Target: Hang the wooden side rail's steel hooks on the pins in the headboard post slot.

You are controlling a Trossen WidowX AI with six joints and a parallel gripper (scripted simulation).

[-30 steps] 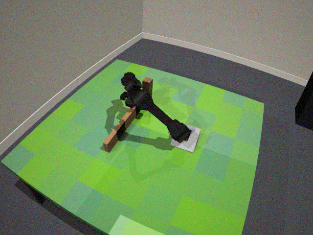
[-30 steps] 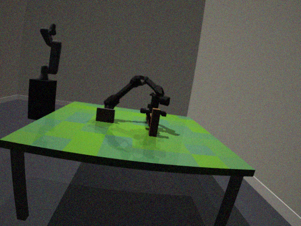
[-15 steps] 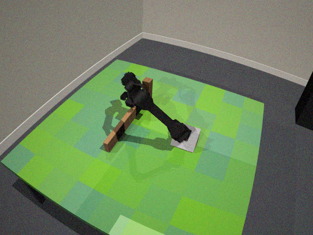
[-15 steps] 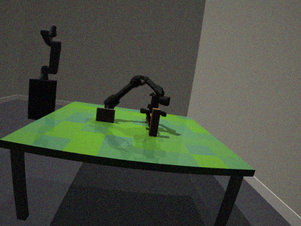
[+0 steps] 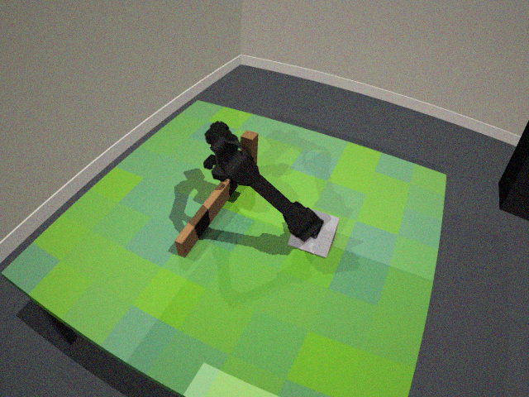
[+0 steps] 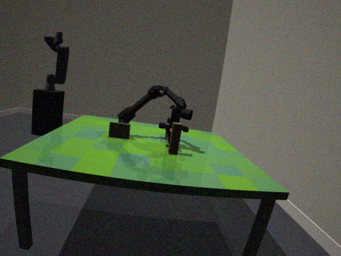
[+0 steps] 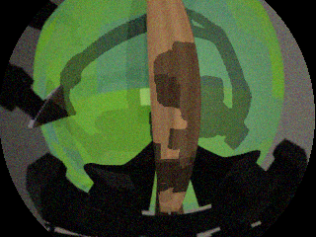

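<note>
My gripper tip is now 10 mm short of the headboard post, 140 mm to the left of it and 40 mm below it.
</note>
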